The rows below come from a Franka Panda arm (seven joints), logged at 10 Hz.
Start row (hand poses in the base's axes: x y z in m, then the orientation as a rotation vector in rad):
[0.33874, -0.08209, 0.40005, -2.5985, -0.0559, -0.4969]
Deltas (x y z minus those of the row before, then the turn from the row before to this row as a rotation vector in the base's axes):
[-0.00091, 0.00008, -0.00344, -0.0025, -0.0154, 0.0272]
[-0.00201, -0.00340, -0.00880, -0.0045, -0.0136, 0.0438]
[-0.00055, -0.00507, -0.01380, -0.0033, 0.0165, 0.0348]
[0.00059, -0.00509, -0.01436, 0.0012, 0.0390, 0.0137]
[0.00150, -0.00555, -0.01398, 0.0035, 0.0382, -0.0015]
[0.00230, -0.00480, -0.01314, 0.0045, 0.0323, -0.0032]
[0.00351, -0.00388, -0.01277, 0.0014, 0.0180, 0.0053]
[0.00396, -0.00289, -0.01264, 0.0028, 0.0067, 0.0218]
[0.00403, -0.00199, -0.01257, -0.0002, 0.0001, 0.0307]
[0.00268, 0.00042, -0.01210, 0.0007, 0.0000, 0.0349]
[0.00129, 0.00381, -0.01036, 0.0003, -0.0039, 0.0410]
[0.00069, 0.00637, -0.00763, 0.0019, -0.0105, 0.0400]
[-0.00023, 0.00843, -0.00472, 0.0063, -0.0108, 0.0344]
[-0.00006, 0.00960, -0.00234, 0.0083, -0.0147, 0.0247]
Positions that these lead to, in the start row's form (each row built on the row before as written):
[0.33783, -0.08201, 0.39661, -2.5930, -0.0970, -0.5074]
[0.33582, -0.08541, 0.38781, -2.5861, -0.1593, -0.5095]
[0.33527, -0.09048, 0.37401, -2.5853, -0.1993, -0.4755]
[0.33586, -0.09557, 0.35965, -2.5880, -0.2031, -0.4198]
[0.33736, -0.10112, 0.34567, -2.5906, -0.1870, -0.3706]
[0.33966, -0.10592, 0.33253, -2.5910, -0.1705, -0.3297]
[0.34317, -0.10980, 0.31976, -2.5909, -0.1707, -0.3044]
[0.34713, -0.11269, 0.30712, -2.5852, -0.1959, -0.2878]
[0.35116, -0.11468, 0.29455, -2.5800, -0.2354, -0.2765]
[0.35384, -0.11426, 0.28245, -2.5725, -0.2800, -0.2638]
[0.35513, -0.11045, 0.27209, -2.5631, -0.3337, -0.2538]
[0.35582, -0.10408, 0.26446, -2.5512, -0.3880, -0.2528]
[0.35559, -0.09565, 0.25974, -2.5356, -0.4341, -0.2547]
[0.35553, -0.08605, 0.25740, -2.5201, -0.4688, -0.2655]

